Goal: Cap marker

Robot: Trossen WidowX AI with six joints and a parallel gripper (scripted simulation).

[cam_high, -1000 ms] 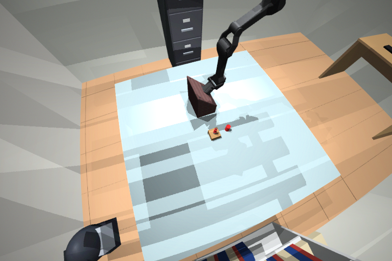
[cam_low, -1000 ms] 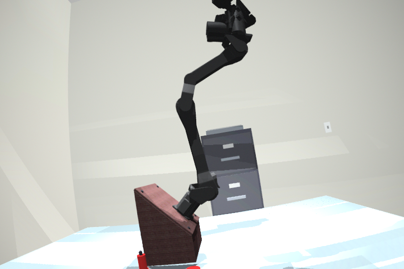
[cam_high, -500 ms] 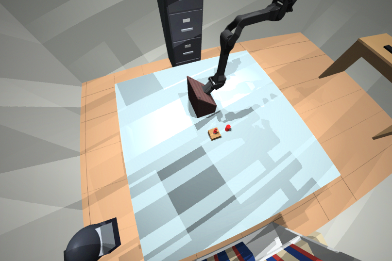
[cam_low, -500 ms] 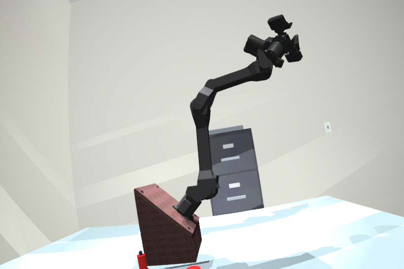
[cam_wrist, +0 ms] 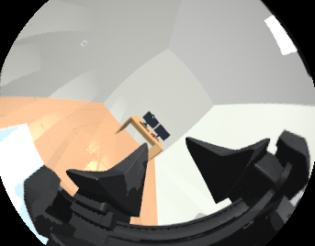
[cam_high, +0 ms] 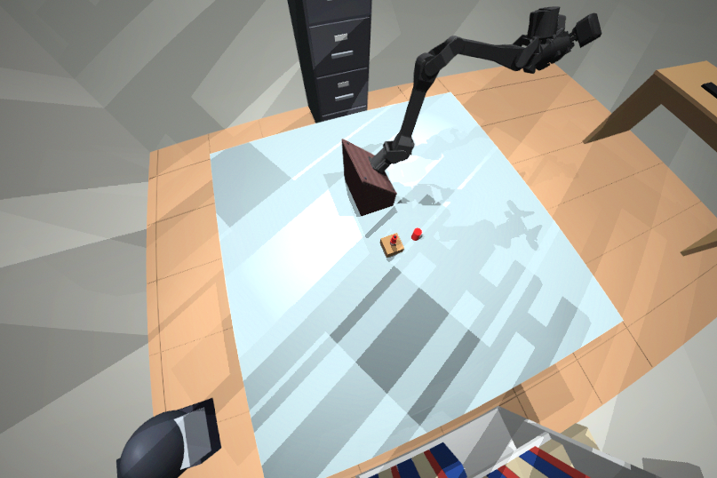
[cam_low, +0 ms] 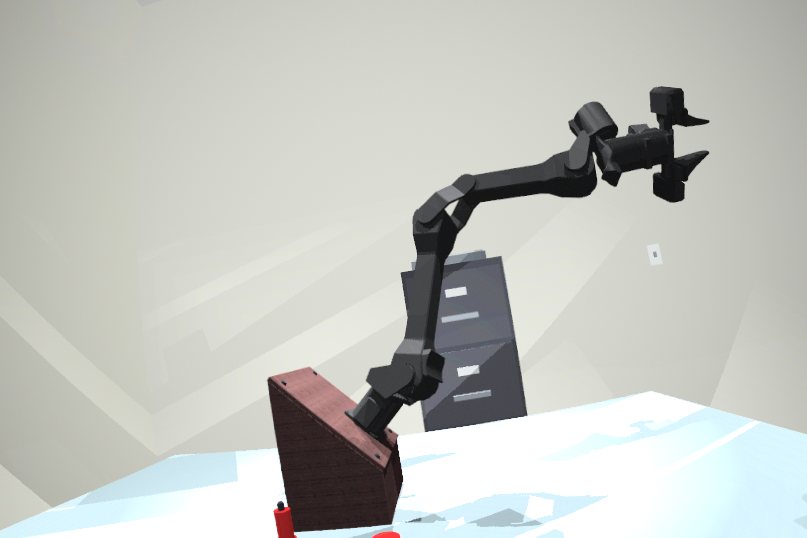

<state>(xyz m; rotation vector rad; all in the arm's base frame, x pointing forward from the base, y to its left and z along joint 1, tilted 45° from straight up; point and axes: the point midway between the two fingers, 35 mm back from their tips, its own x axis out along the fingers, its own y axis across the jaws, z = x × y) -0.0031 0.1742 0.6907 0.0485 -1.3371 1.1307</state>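
Now: gripper tip 550 mm to the left of the red cap, 460 mm above it and 320 mm short of it.
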